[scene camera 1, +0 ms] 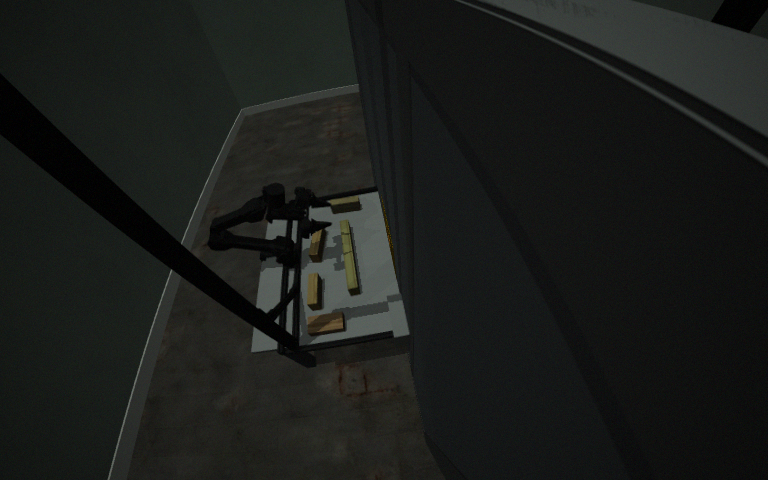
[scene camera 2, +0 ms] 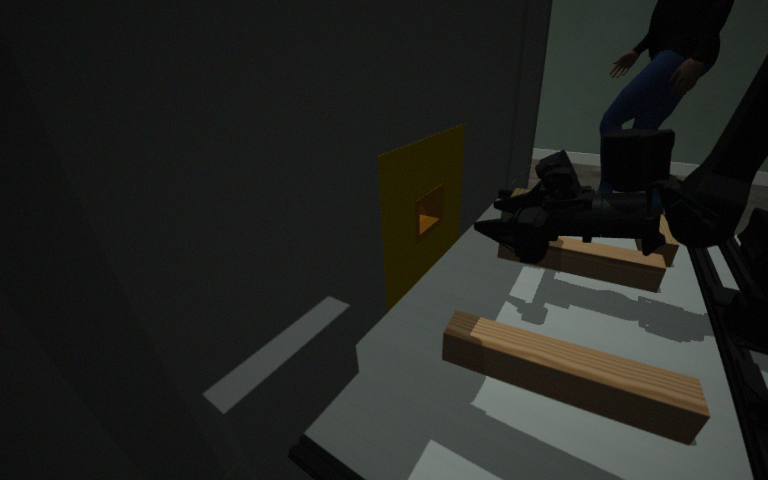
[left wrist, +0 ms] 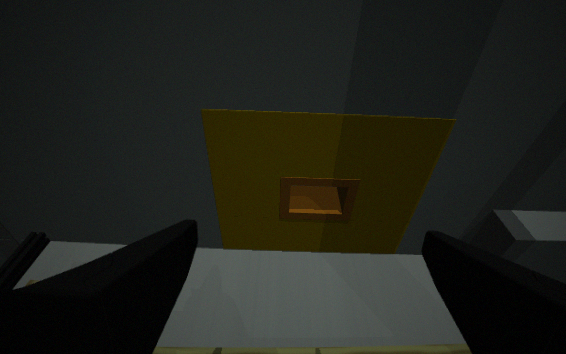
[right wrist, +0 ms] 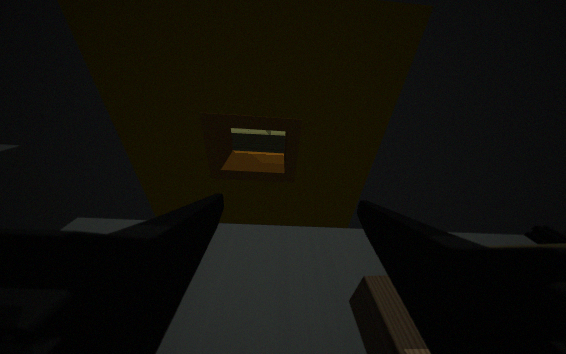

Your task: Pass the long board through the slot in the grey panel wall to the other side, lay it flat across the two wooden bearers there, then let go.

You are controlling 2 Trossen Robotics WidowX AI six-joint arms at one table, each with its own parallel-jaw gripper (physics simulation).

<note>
My left gripper is open, holding nothing. My right gripper is open, holding nothing. Further things: a grey panel wall.
My left gripper is seen too in the left wrist view. My right gripper shows as well in the right wrist view.
</note>
